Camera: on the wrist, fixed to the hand. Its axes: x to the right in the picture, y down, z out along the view.
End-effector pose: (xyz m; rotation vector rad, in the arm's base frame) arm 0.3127 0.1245 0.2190 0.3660 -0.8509 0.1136
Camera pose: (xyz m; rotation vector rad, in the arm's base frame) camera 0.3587 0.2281 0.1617 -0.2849 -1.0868 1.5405
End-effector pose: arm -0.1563 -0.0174 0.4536 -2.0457 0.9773 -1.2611
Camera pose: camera -0.2771 -0.0519 0.4355 -0.7417 1.7753 -0.2888
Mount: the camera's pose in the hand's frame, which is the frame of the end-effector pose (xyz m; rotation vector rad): -0.0177 0.0699 -0.1045 0.0747 -0.1208 1.5208
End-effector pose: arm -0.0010 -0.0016 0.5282 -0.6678 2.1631 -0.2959
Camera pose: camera -0.0986 0.0644 0.5755 1.0162 1.9358 0.4646
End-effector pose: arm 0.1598 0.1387 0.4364 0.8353 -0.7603 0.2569
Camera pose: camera 0.1660 0.2643 0.4192 0.1766 -1.3929 1.5914
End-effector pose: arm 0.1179 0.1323 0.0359 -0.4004 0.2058 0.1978
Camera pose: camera 0.0682 0.1505 -0.0795 -0.0793 0.3649 1.6979
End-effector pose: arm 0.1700 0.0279 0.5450 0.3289 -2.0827 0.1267
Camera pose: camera 0.2454 0.1214 0.5861 -1.2776 -1.9919 1.0744
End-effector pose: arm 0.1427 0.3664 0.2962 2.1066 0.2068 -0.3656
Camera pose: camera 0.1647 0.4177 0.4102 1.7246 -1.4111 0.4258
